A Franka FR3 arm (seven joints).
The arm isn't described. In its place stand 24 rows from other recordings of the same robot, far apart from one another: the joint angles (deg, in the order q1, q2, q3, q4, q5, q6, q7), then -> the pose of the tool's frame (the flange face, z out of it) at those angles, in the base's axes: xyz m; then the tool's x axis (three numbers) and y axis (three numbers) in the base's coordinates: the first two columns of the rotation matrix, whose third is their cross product.
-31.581, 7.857, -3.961, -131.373, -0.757, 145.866, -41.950 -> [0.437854 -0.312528 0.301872 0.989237 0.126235 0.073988 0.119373 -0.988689 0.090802]
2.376, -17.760, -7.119, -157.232, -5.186, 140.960, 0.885 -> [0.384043 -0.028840 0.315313 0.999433 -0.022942 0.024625 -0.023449 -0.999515 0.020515]
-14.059, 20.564, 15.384, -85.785, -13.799, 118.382, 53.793 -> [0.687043 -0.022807 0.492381 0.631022 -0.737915 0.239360 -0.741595 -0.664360 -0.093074]
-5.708, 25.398, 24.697, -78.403, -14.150, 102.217, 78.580 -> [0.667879 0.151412 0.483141 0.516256 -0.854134 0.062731 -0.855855 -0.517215 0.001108]
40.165, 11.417, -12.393, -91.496, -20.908, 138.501, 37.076 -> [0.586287 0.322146 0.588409 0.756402 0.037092 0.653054 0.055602 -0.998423 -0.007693]
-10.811, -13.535, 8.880, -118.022, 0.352, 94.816, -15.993 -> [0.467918 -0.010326 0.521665 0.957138 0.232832 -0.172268 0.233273 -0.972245 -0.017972]
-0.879, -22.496, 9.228, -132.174, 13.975, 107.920, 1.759 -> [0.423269 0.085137 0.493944 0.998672 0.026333 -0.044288 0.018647 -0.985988 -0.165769]
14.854, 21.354, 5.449, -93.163, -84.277, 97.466, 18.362 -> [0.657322 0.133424 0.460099 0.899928 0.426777 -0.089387 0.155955 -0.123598 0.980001]
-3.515, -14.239, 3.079, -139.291, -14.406, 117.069, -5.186 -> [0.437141 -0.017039 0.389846 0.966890 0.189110 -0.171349 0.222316 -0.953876 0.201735]
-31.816, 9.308, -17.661, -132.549, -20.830, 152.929, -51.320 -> [0.359177 -0.403671 0.294735 0.938745 0.324302 -0.116560 0.344372 -0.895436 0.282140]
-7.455, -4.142, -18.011, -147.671, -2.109, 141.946, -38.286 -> [0.396925 -0.187299 0.283450 0.967530 0.251628 -0.023845 0.251201 -0.967738 -0.019527]
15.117, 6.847, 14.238, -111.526, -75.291, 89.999, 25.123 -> [0.541606 0.180450 0.460247 0.917206 0.392487 -0.068464 0.160313 -0.206258 0.965276]
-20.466, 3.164, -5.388, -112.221, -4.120, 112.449, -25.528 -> [0.506287 -0.249828 0.442825 0.996781 0.021838 -0.077136 0.025043 -0.998852 0.040829]
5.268, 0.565, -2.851, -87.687, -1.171, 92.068, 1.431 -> [0.561422 0.021728 0.641469 0.997589 0.017891 0.067058 0.016635 -0.999676 0.019249]
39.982, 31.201, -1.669, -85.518, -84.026, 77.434, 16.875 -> [0.595399 0.319088 0.423921 0.895918 0.407154 -0.177643 0.152570 0.093539 0.983856]
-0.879, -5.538, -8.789, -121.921, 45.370, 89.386, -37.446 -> [0.482365 -0.005697 0.452815 0.960532 0.275977 0.034867 0.196005 -0.582529 -0.788823]
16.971, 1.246, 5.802, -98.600, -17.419, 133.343, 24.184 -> [0.568724 0.232393 0.622933 0.795432 0.111840 0.595634 0.099608 -0.993585 0.053542]
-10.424, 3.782, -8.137, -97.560, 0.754, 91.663, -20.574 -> [0.536228 -0.176500 0.528329 0.987114 0.037618 -0.155531 0.028221 -0.997665 -0.062191]
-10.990, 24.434, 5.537, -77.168, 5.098, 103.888, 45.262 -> [0.686964 -0.070395 0.488460 0.612167 -0.788293 -0.062006 -0.788797 -0.603315 -0.117515]
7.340, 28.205, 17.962, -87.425, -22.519, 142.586, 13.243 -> [0.674778 0.275435 0.439053 0.794357 0.355863 0.492299 0.354425 -0.929705 0.100158]
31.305, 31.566, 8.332, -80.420, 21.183, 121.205, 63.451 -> [0.563183 0.460655 0.407636 0.804456 -0.506658 -0.310078 -0.587226 -0.756995 -0.286573]
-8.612, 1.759, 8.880, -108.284, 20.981, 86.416, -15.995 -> [0.521234 0.041977 0.466291 0.914691 0.284380 -0.287172 0.139135 -0.888693 -0.436883]
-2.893, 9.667, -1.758, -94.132, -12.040, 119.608, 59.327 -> [0.638216 -0.060935 0.541368 0.467080 -0.827368 0.311926 -0.844772 -0.521743 -0.118932]
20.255, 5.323, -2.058, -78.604, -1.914, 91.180, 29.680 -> [0.556801 0.180606 0.667716 0.971337 -0.200414 0.127820 -0.198088 -0.979701 -0.030789]
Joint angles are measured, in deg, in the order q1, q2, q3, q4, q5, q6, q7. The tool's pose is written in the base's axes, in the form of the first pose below.
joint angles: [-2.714 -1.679 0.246 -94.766 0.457 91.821 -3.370]
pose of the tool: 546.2 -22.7 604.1; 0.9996 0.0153 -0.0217; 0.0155 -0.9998 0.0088; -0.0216 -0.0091 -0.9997
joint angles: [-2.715 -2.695 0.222 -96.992 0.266 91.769 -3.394]
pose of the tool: 539.4 -23.0 595.2; 0.9989 0.0153 -0.0439; 0.0156 -0.9999 0.0064; -0.0438 -0.0071 -0.9990
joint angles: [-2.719 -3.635 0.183 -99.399 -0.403 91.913 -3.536]
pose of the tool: 532.7 -24.3 584.4; 0.9976 0.0180 -0.0674; 0.0178 -0.9998 -0.0043; -0.0675 0.0030 -0.9977
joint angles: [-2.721 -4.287 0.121 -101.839 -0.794 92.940 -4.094]
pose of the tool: 528.7 -25.4 571.9; 0.9963 0.0277 -0.0809; 0.0269 -0.9996 -0.0103; -0.0812 0.0081 -0.9967
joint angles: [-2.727 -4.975 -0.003 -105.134 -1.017 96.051 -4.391]
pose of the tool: 526.7 -26.8 555.4; 0.9969 0.0319 -0.0724; 0.0310 -0.9994 -0.0142; -0.0728 0.0119 -0.9973
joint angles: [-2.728 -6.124 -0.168 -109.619 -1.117 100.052 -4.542]
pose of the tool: 521.6 -28.2 534.5; 0.9976 0.0331 -0.0609; 0.0322 -0.9994 -0.0158; -0.0614 0.0138 -0.9980
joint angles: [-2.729 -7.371 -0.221 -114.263 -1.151 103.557 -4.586]
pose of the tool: 513.5 -28.2 512.4; 0.9977 0.0343 -0.0590; 0.0334 -0.9993 -0.0160; -0.0595 0.0140 -0.9981
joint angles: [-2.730 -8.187 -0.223 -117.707 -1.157 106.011 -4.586]
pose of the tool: 506.7 -27.8 494.8; 0.9975 0.0351 -0.0620; 0.0342 -0.9993 -0.0157; -0.0625 0.0135 -0.9980
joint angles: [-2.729 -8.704 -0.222 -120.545 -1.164 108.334 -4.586]
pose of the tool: 501.4 -27.4 479.4; 0.9974 0.0360 -0.0620; 0.0351 -0.9993 -0.0155; -0.0625 0.0133 -0.9980
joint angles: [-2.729 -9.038 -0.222 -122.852 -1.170 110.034 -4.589]
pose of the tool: 496.5 -27.1 465.9; 0.9971 0.0367 -0.0667; 0.0358 -0.9992 -0.0152; -0.0672 0.0127 -0.9977
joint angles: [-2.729 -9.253 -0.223 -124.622 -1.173 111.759 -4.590]
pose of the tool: 493.3 -26.9 455.9; 0.9973 0.0372 -0.0637; 0.0364 -0.9992 -0.0151; -0.0643 0.0128 -0.9979
